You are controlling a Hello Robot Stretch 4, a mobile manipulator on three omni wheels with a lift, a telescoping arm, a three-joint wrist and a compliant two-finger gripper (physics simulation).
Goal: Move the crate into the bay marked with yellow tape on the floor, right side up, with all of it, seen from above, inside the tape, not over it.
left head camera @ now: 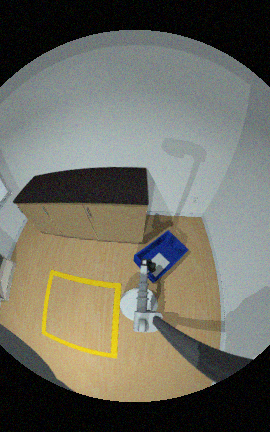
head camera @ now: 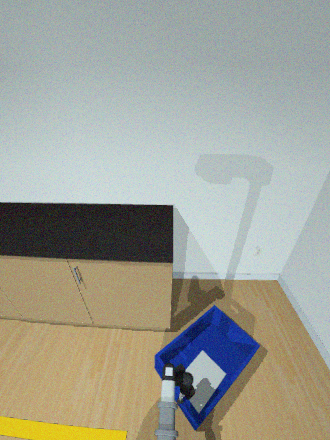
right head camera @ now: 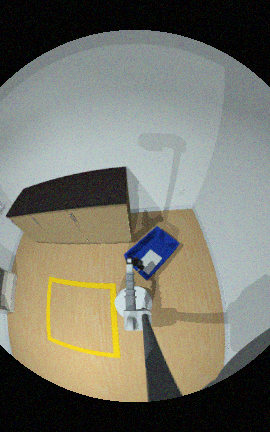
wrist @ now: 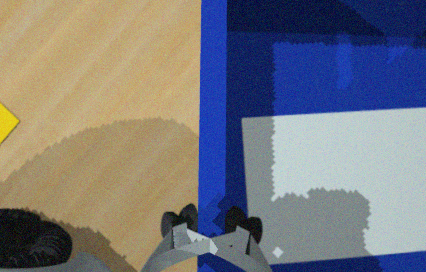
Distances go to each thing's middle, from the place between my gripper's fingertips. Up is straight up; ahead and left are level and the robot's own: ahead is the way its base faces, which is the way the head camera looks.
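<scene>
Relative to my hand, the white box (head camera: 207, 375) is 13 cm to the right, 14 cm ahead and 15 cm below.
</scene>
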